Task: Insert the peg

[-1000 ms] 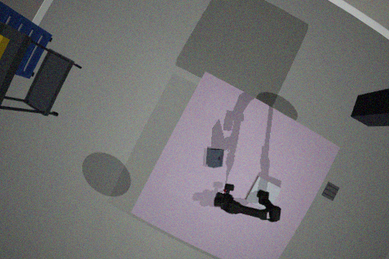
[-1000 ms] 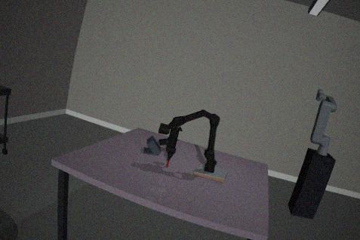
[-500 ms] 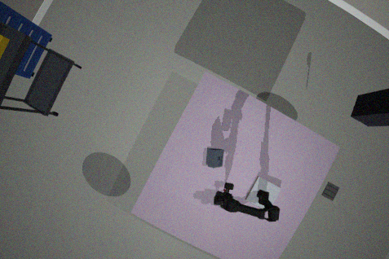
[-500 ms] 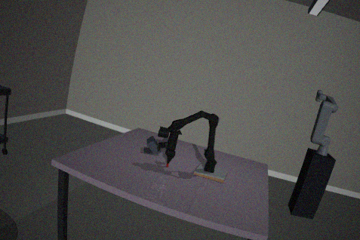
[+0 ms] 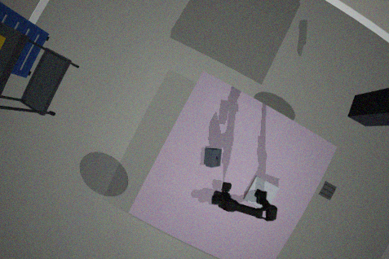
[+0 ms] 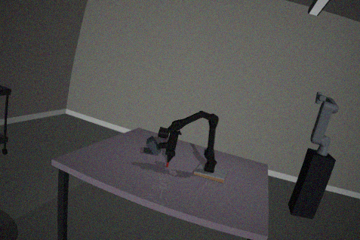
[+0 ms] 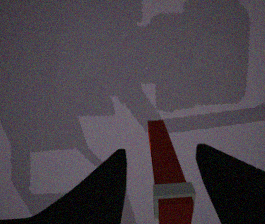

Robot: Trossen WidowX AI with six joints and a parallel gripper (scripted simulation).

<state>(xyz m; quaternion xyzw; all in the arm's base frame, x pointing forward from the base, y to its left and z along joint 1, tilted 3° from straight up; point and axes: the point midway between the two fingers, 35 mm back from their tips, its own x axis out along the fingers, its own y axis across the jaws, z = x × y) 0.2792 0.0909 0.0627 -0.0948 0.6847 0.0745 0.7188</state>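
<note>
My gripper tip is 18 cm short of the grey sloped panel, 21 cm to the left of it and 1 cm below it. Round my gripper tip: red peg: 2 cm above.
</note>
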